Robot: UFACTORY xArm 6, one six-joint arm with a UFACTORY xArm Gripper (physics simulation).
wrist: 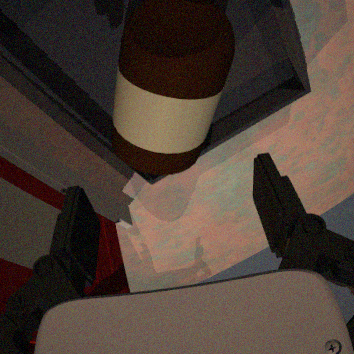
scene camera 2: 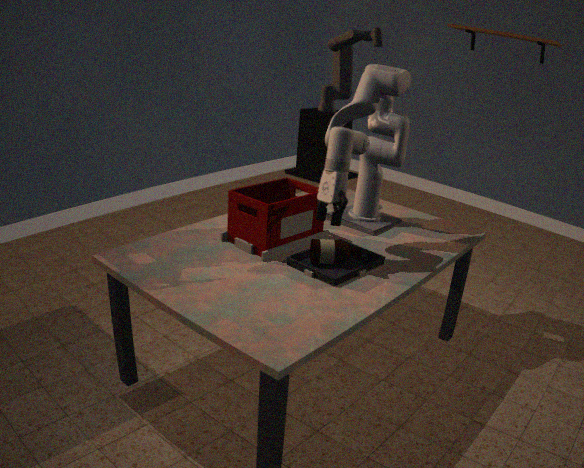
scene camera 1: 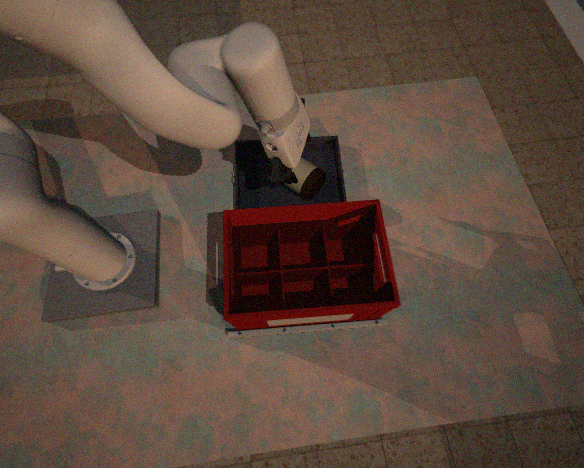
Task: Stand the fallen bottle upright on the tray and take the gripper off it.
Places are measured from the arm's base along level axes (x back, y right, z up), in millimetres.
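Pixels of known places: gripper, fingertip midpoint: (wrist: 170,190) (scene camera 2: 327,223) (scene camera 1: 297,160); arm's base, origin of the base link: (scene camera 2: 364,216) (scene camera 1: 106,261).
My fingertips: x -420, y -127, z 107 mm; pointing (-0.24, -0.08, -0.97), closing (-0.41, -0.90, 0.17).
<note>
Ahead of a thing's pixels: the offset from my fingertips to its top centre.
A brown bottle with a cream label @(dy -38, dx +10, dz -49 mm) (scene camera 1: 303,172) (scene camera 2: 327,251) (wrist: 167,117) lies on its side on the dark tray (scene camera 1: 341,172) (scene camera 2: 372,262) (wrist: 260,107). In scene camera 1 its base points to the lower right; its neck end is hidden beneath the gripper and in dark shade. The gripper (scene camera 1: 283,174) (scene camera 2: 328,219) (wrist: 168,175) is open, with nothing between its fingers. Scene camera 2 shows it above the tray, apart from the bottle. In the wrist view the two fingers stand wide apart, and the bottle shows beyond them, towards the top of the view.
A red crate with six compartments @(dy +218, dx +14, dz +48 mm) (scene camera 1: 300,215) (scene camera 2: 245,222) (wrist: 107,265) stands right beside the tray, its walls higher than the tray's rim. The arm's grey base plate (scene camera 1: 142,230) (scene camera 2: 372,227) is on the same table. A second, darker arm (scene camera 2: 342,75) stands in the background.
</note>
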